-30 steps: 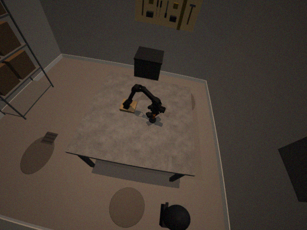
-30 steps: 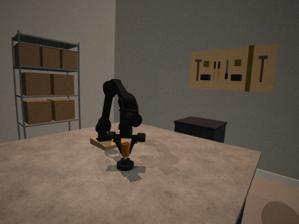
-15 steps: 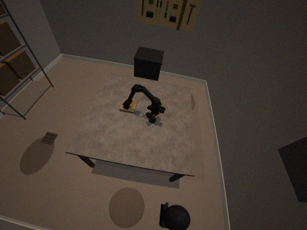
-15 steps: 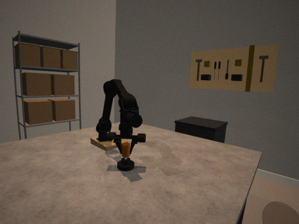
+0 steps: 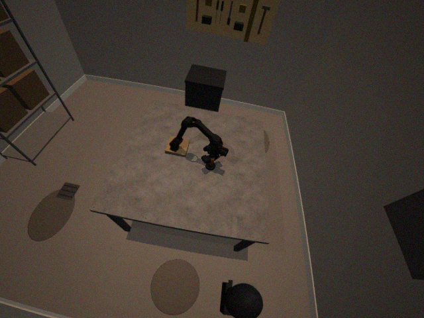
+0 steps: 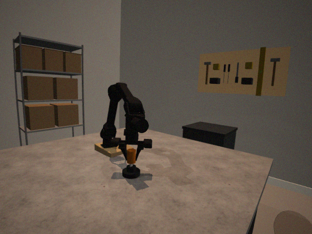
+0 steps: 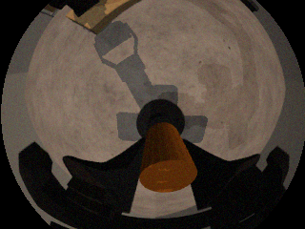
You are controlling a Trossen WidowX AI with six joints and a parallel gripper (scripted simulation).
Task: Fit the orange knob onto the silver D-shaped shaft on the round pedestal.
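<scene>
Now: gripper tip 30 mm below the orange knob. From my gripper tip the other things lie so: round black pedestal 40 mm below.
</scene>
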